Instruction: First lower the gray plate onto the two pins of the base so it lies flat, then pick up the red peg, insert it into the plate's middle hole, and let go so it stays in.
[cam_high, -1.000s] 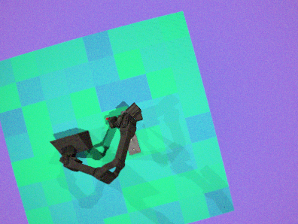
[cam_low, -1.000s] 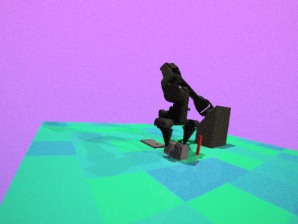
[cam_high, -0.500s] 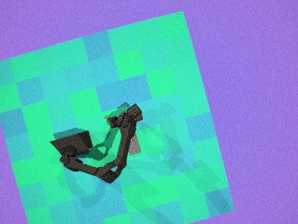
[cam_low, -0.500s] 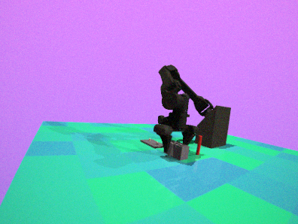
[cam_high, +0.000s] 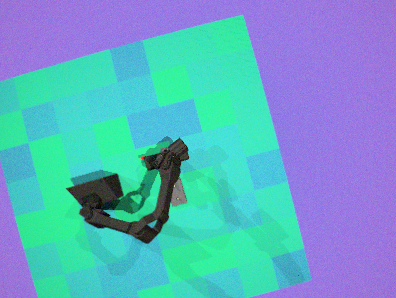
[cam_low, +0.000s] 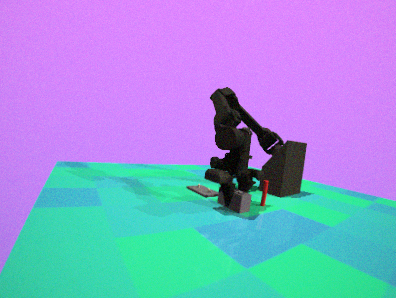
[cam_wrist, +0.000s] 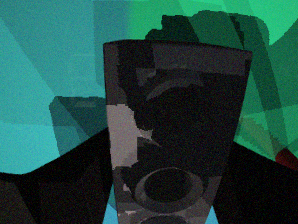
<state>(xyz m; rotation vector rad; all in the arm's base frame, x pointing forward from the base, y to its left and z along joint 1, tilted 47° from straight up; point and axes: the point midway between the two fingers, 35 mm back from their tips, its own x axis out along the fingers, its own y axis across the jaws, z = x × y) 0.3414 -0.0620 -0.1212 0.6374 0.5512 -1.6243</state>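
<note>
The base lies 3 cm behind my gripper tip and 16 cm to the right of it. From my gripper tip the other things lie so: gray plate: 3 cm above; then red peg: 10 cm behind, 4 cm to the left, 3 cm above.
</note>
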